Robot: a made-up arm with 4 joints. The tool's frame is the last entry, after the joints. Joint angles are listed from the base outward. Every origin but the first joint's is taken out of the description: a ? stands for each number. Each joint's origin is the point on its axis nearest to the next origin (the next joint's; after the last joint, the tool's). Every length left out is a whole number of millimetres.
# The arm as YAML. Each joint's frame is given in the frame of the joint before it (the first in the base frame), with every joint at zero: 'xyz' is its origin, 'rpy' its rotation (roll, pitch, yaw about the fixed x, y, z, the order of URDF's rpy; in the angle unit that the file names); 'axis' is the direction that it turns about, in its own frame. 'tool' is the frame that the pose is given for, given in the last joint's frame.
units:
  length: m
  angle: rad
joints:
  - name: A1
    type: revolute
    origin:
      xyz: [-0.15, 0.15, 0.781]
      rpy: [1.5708, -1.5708, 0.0]
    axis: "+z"
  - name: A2
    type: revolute
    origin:
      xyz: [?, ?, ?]
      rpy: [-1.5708, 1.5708, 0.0]
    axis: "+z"
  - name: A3
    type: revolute
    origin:
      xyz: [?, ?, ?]
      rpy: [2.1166, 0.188, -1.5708]
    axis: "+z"
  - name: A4
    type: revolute
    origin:
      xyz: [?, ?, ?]
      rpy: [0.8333, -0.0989, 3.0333]
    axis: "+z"
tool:
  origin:
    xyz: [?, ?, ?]
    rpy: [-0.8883, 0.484, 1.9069]
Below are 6 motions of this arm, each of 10 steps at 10 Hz.
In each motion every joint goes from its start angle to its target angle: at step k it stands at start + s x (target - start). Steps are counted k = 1, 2, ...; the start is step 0. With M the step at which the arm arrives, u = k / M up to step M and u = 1 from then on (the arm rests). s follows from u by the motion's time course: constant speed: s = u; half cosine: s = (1 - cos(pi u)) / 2; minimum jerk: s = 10 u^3 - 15 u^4 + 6 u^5.
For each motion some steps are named. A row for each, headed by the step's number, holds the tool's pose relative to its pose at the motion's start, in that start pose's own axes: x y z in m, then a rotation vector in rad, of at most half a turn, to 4 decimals.
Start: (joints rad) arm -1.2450 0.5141 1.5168 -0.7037
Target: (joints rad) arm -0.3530 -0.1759 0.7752 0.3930
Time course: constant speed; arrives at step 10
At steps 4, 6, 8, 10:
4: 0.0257 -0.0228 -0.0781 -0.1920 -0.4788 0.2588
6: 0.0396 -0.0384 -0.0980 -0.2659 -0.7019 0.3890
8: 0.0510 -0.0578 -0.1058 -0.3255 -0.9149 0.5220
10: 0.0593 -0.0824 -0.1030 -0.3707 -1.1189 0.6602

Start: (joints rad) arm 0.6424 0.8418 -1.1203 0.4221
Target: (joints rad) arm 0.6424 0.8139 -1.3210 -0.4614
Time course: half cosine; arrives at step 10
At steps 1, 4, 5, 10:
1: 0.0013 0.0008 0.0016 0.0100 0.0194 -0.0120
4: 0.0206 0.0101 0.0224 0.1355 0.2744 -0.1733
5: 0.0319 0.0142 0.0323 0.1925 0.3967 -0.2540
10: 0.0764 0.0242 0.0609 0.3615 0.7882 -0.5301

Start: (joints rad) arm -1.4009 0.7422 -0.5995 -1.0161
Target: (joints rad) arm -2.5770 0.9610 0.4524 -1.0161
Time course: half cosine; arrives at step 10
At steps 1, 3, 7, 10:
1: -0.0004 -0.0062 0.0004 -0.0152 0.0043 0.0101
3: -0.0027 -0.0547 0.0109 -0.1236 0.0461 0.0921
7: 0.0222 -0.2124 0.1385 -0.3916 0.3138 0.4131
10: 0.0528 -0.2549 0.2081 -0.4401 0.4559 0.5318

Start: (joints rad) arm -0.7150 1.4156 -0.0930 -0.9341
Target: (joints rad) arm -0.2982 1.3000 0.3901 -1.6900
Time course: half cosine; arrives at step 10
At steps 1, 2, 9, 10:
1: 0.0001 -0.0023 -0.0031 0.0211 0.0020 -0.0019
2: 0.0009 -0.0086 -0.0124 0.0820 0.0084 -0.0061
9: 0.0662 -0.0556 -0.1597 0.7564 0.1354 0.1059
10: 0.0697 -0.0559 -0.1641 0.7721 0.1399 0.1132

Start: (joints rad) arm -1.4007 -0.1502 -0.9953 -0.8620
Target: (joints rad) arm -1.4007 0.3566 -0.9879 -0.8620
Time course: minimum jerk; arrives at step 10
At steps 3, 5, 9, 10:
3: 0.0121 0.0350 -0.0157 0.0016 -0.0340 -0.0746
5: 0.0468 0.1040 -0.0465 0.0045 -0.1044 -0.2288
9: 0.1190 0.1928 -0.0859 0.0082 -0.2073 -0.4536
10: 0.1204 0.1942 -0.0865 0.0083 -0.2091 -0.4575

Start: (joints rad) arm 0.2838 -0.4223 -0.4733 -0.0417
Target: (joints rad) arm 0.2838 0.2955 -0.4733 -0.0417
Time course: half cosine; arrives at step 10
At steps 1, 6, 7, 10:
1: 0.0025 0.0060 -0.0031 -0.0153 0.0020 -0.0084
6: 0.0795 0.1314 -0.1139 -0.4091 0.0526 -0.2249
7: 0.0989 0.1502 -0.1448 -0.4962 0.0638 -0.2728
10: 0.1284 0.1712 -0.1936 -0.6251 0.0804 -0.3436

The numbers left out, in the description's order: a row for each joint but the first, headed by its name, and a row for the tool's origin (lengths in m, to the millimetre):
A2: -0.006 0.072 0.0
A3: 0.188 -0.022 0.0
A4: 0.246 0.296 0.0
tool: 0.028 -0.042 0.0

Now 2 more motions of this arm.
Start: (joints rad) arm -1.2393 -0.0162 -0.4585 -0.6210
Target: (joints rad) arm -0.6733 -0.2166 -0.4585 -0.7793
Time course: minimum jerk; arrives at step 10
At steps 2, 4, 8, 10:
2: -0.0047 -0.0095 -0.0102 0.0090 -0.0199 0.0173
4: -0.0201 -0.0538 -0.0576 0.0450 -0.1060 0.0989
8: -0.0167 -0.1672 -0.1763 0.1003 -0.2951 0.3171
10: -0.0134 -0.1779 -0.1871 0.1029 -0.3114 0.3386

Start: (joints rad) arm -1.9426 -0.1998 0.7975 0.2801
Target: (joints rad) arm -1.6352 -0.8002 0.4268 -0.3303
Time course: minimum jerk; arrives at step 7
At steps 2, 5, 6, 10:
2: 0.0019 -0.0020 0.0091 0.0881 0.0369 -0.0814
5: 0.0054 -0.0604 0.0740 0.6121 0.2846 -0.3592
6: 0.0046 -0.0793 0.0858 0.7103 0.3411 -0.3833
10: 0.0044 -0.0832 0.0880 0.7292 0.3525 -0.3870

